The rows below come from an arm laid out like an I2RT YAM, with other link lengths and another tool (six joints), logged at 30 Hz.
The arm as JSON. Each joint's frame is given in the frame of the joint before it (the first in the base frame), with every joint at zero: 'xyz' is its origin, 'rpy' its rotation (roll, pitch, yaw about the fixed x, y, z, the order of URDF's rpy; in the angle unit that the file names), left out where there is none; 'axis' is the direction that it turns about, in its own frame. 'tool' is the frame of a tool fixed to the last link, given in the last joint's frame.
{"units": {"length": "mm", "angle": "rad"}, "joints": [
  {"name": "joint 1", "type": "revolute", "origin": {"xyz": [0.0, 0.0, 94.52]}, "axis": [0.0, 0.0, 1.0]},
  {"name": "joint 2", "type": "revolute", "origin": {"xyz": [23.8, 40.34, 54.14]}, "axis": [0.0, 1.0, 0.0]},
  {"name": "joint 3", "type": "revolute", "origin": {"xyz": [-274.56, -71.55, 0.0]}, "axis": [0.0, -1.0, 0.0]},
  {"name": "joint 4", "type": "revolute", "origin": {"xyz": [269.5, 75.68, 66.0]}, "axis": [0.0, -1.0, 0.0]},
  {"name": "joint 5", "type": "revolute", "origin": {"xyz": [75.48, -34.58, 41.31]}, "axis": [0.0, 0.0, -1.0]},
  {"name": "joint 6", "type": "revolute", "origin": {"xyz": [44.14, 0.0, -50.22]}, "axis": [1.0, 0.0, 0.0]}
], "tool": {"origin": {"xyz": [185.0, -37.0, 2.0], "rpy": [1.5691, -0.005, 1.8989]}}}
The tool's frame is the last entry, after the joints.
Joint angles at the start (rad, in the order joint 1, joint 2, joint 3, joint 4, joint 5, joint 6):
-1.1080 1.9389 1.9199 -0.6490 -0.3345 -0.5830
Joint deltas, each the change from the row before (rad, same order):
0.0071 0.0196 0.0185 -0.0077 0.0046 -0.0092
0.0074 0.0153 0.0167 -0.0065 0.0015 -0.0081
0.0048 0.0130 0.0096 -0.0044 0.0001 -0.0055
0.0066 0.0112 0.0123 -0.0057 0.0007 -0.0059
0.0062 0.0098 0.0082 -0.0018 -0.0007 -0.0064
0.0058 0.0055 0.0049 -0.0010 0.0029 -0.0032
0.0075 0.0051 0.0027 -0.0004 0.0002 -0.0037
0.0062 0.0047 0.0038 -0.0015 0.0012 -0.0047
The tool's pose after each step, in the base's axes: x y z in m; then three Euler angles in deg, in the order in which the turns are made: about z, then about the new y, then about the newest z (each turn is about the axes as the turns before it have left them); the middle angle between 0 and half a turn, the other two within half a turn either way. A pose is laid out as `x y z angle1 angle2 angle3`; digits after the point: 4 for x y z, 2 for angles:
0.3408 -0.5471 0.2848 -15.86 130.21 85.66
0.3461 -0.5473 0.2825 -15.36 130.60 85.44
0.3498 -0.5475 0.2784 -14.82 131.00 85.57
0.3543 -0.5470 0.2765 -14.33 131.31 85.48
0.3589 -0.5464 0.2743 -13.81 131.54 85.34
0.3621 -0.5456 0.2731 -13.62 131.74 85.15
0.3667 -0.5437 0.2713 -13.10 131.92 85.10
0.3703 -0.5423 0.2700 -12.75 132.13 84.93

